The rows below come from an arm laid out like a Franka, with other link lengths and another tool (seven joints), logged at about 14 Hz.
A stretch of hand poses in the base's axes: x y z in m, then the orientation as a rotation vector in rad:
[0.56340, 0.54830, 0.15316, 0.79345, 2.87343, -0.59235]
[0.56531, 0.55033, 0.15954, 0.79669, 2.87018, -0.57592]
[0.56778, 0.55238, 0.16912, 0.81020, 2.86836, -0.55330]
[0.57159, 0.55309, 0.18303, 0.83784, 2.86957, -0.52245]
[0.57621, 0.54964, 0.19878, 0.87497, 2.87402, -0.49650]
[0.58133, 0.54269, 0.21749, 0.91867, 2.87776, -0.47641]
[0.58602, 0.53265, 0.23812, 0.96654, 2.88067, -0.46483]
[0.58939, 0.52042, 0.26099, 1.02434, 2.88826, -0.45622]
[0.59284, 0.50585, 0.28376, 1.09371, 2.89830, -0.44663]
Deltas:
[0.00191, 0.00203, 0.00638, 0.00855, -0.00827, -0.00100]
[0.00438, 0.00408, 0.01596, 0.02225, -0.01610, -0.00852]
[0.00819, 0.00479, 0.02987, 0.04329, -0.02198, -0.02504]
[0.01281, 0.00134, 0.04562, 0.06366, -0.02153, -0.04828]
[0.01793, -0.00561, 0.06433, 0.08108, -0.01825, -0.07625]
[0.02262, -0.01565, 0.08496, 0.09378, -0.01168, -0.10742]
[0.02599, -0.02788, 0.10783, 0.10749, 0.00256, -0.14503]
[0.02944, -0.04245, 0.13060, 0.12396, 0.02204, -0.18974]

